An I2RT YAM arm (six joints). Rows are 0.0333 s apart.
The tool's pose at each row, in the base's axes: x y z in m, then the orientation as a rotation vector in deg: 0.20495, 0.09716, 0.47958, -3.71, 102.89, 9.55; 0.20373, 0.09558, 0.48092, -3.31, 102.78, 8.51; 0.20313, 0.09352, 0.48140, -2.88, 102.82, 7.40; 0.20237, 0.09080, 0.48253, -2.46, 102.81, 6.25; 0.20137, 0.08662, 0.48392, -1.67, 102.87, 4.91; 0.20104, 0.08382, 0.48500, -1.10, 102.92, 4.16; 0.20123, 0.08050, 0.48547, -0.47, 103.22, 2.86; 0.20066, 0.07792, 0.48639, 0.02, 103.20, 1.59; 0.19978, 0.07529, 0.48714, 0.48, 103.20, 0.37; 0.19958, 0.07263, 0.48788, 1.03, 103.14, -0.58; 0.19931, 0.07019, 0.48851, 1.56, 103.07, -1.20; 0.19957, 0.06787, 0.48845, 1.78, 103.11, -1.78; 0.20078, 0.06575, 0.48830, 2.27, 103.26, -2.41; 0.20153, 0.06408, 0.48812, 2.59, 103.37, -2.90; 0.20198, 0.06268, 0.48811, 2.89, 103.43, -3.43; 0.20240, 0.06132, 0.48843, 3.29, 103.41, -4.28
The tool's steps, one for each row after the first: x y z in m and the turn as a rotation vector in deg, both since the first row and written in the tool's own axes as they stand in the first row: -0.00109, -0.00129, -0.00171, 0.92, -0.16, -0.30; -0.00152, -0.00321, -0.00270, 1.91, -0.16, -0.61; -0.00257, -0.00571, -0.00408, 2.92, -0.21, -0.95; -0.00388, -0.00959, -0.00597, 4.26, -0.21, -1.13; -0.00498, -0.01223, -0.00694, 5.08, -0.19, -1.15; -0.00563, -0.01550, -0.00736, 6.32, 0.07, -1.40; -0.00652, -0.01790, -0.00849, 7.45, 0.04, -1.76; -0.00716, -0.02032, -0.00989, 8.53, 0.04, -2.11; -0.00796, -0.02286, -0.01065, 9.47, -0.03, -2.25; -0.00862, -0.02519, -0.01141, 10.18, -0.11, -2.23; -0.00873, -0.02752, -0.01149, 10.70, -0.07, -2.39; -0.00896, -0.02979, -0.01060, 11.39, 0.08, -2.38; -0.00903, -0.03155, -0.01009, 11.90, 0.19, -2.42; -0.00919, -0.03300, -0.00986, 12.43, 0.25, -2.50; -0.00966, -0.03437, -0.00972, 13.22, 0.25, -2.69
